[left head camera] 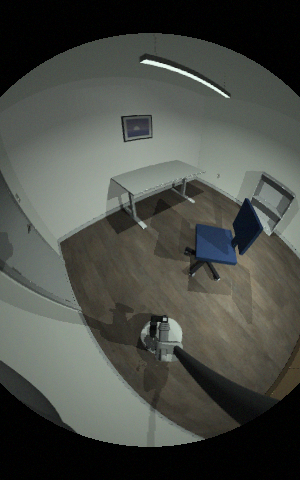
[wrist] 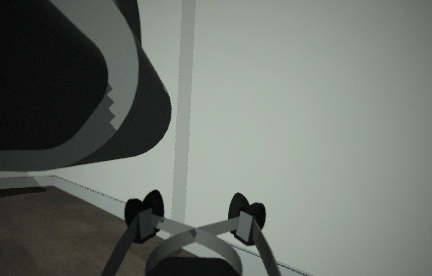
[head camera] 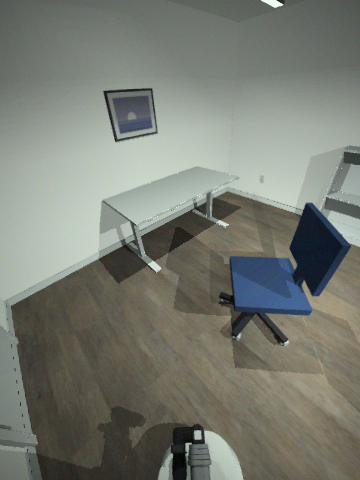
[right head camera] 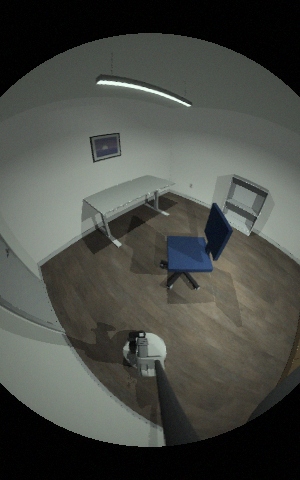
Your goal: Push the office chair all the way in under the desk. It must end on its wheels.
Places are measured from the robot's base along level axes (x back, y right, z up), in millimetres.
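Pixels of known places: gripper, fingertip midpoint: (left head camera: 150, 351) (wrist: 196, 207) (right head camera: 133, 367).
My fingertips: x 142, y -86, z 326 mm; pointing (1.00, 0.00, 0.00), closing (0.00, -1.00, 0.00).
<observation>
Behind a point stands the place of what it marks.
The blue office chair (head camera: 270, 285) {x -904, y 584, z 442 mm} (left head camera: 215, 243) {x -929, y 556, z 443 mm} (right head camera: 189, 253) {x -920, y 570, z 442 mm} stands upright on its dark wheeled base, out in the room to the right of and in front of the desk. Its backrest is on the side away from the desk. The light grey desk (head camera: 172, 192) {x -2061, y -108, z 693 mm} (left head camera: 157, 176) {x -1977, y -133, z 693 mm} (right head camera: 127, 194) {x -1939, y -122, z 693 mm} stands along the wall under a picture, apart from the chair. In the wrist view my gripper (wrist: 196, 207) {x 142, y -86, z 326 mm} is open, with its two dark fingertips apart and nothing between them, and it faces a pale wall. The chair does not show in the wrist view.
A grey shelf unit (left head camera: 277, 182) {x -1905, y 2068, z 1030 mm} (right head camera: 250, 184) {x -2025, y 2263, z 958 mm} stands by the right wall, behind the chair. The desk's near foot (head camera: 151, 263) reaches out over the floor. A framed picture (head camera: 132, 115) {x -2401, y -466, z 1454 mm} hangs above the desk. A pale door (left head camera: 30, 255) {x -410, y -1247, z 809 mm} is at the left.
</observation>
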